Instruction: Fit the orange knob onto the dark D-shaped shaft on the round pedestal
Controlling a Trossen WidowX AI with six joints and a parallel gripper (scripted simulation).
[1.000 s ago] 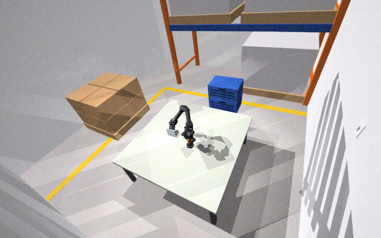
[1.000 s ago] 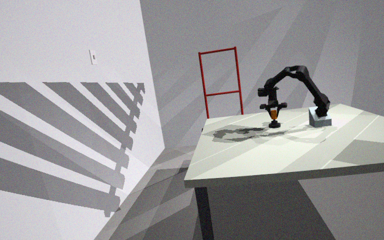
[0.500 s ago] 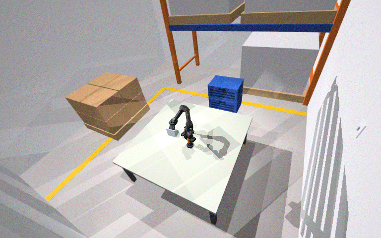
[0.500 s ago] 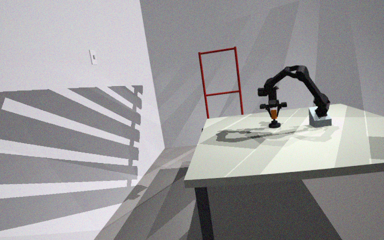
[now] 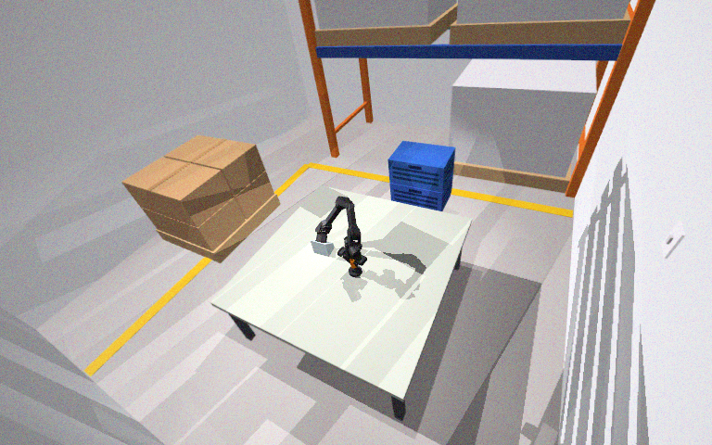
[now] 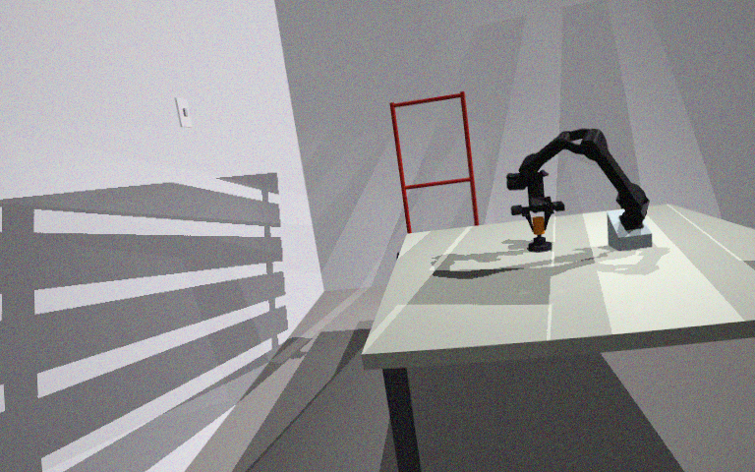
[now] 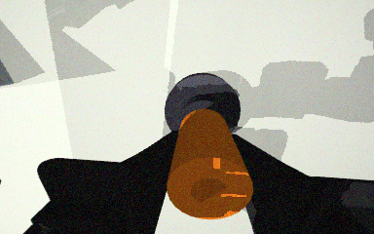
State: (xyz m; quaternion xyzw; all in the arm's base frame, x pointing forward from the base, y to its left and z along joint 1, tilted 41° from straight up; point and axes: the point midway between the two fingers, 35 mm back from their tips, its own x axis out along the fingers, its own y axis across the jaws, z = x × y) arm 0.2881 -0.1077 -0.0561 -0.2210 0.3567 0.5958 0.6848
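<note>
The orange knob is 2 cm above my gripper tip. From my gripper tip the other things lie so: round pedestal 4 cm below.
</note>
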